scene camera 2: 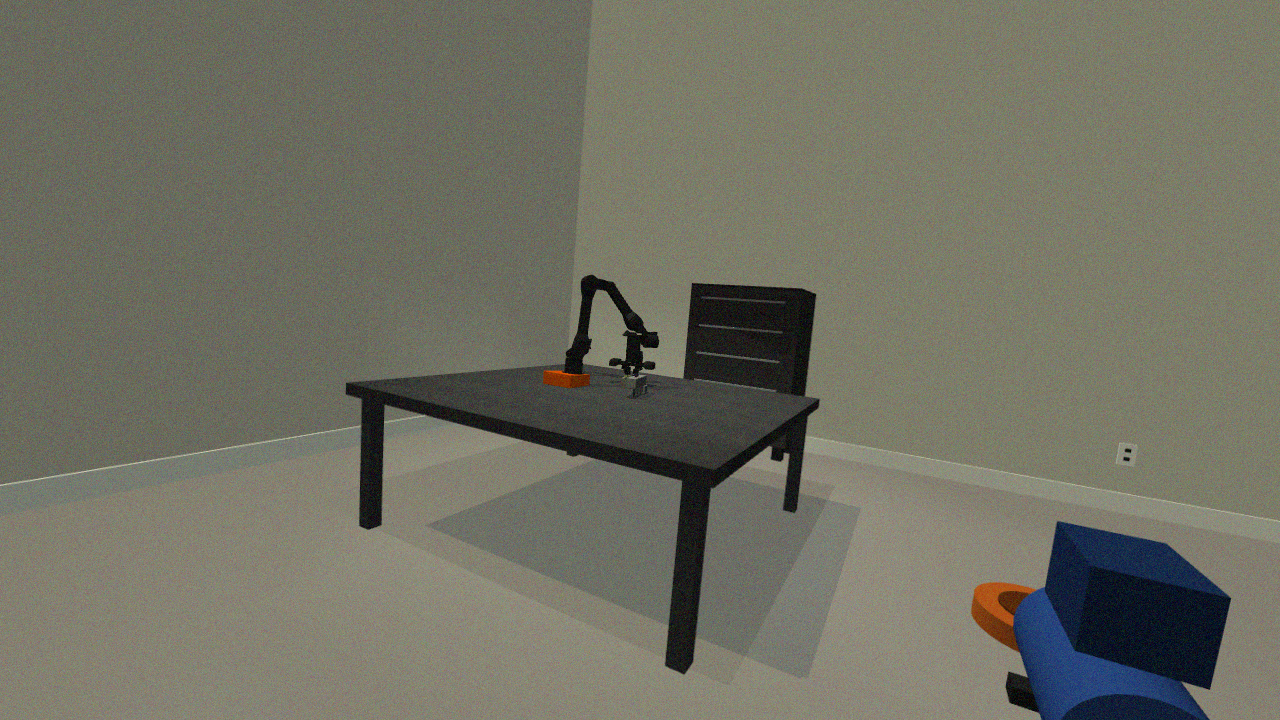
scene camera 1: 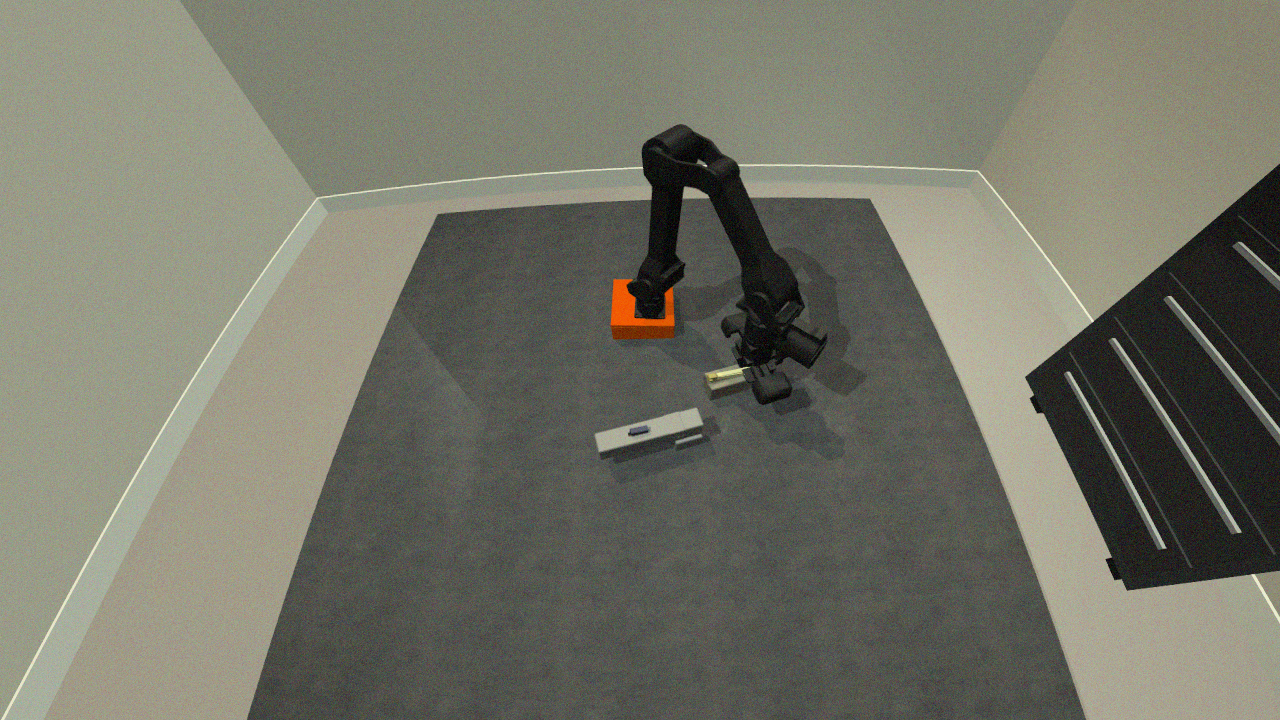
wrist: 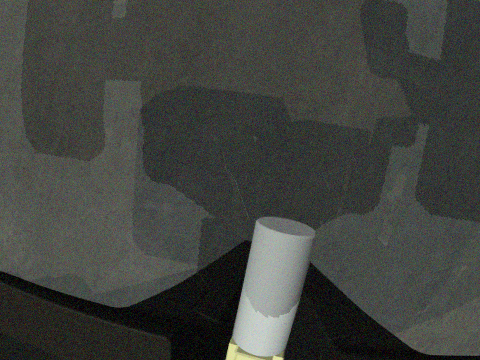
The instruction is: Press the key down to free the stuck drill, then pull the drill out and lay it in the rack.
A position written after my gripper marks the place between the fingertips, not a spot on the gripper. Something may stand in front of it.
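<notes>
I can see my gripper (scene camera 1: 748,379), and from the wrist, too, my gripper (wrist: 267,256) is visible to me.
</notes>
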